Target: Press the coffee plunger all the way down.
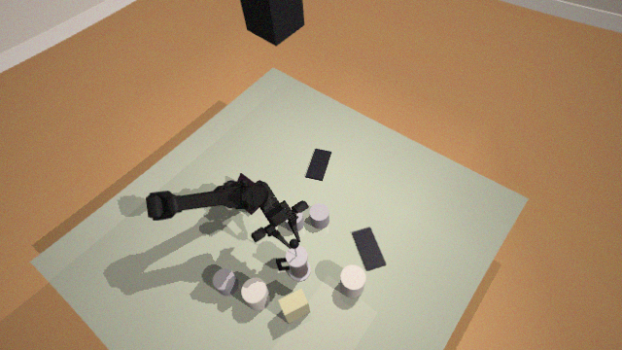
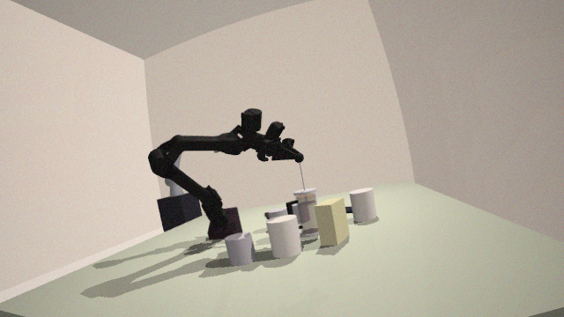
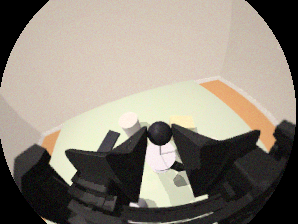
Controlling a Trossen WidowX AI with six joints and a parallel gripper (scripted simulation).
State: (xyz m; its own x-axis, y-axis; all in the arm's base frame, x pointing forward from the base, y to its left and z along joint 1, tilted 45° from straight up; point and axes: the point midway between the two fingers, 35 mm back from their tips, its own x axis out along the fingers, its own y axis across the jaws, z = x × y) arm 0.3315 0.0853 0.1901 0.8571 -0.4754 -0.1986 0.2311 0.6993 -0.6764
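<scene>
The coffee press is 120 mm below my gripper tip, 20 mm behind it and 10 mm to the right of it. Round my gripper tip: yellow block 190 mm below, 100 mm to the right, 70 mm ahead.
</scene>
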